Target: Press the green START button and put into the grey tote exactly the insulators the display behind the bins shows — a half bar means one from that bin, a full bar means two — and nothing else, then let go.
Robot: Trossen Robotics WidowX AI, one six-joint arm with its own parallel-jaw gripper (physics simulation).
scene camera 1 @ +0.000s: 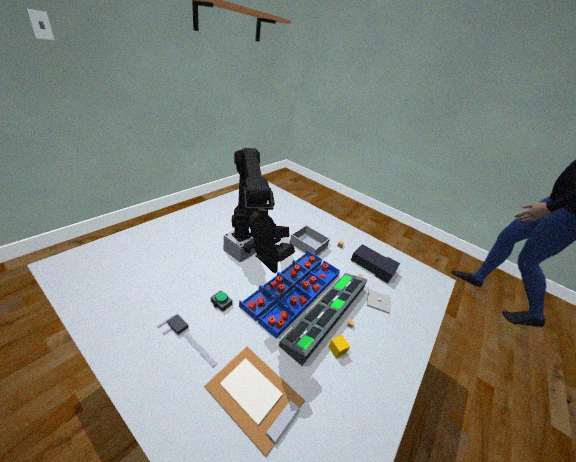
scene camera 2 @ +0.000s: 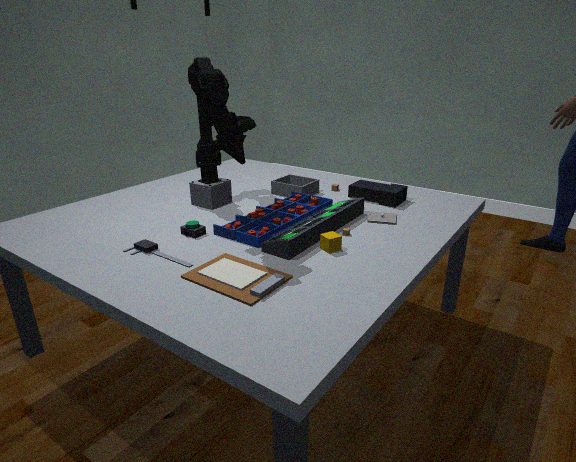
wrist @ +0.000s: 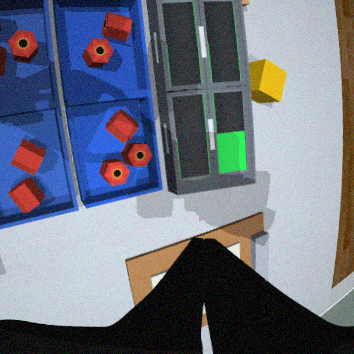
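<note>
My gripper is shut and empty, raised above the table on the arm's side of the bins. The green START button sits on its black base left of the bins. Blue bins in two rows hold red insulators; the near corner bin has three in the wrist view. The display shows a long green bar at its far end and shorter green bars. The grey tote shows no insulators inside.
A clipboard and a caliper-like tool lie at the near side. A yellow cube stands beside the display. A black box stands beyond it. A person is at the right.
</note>
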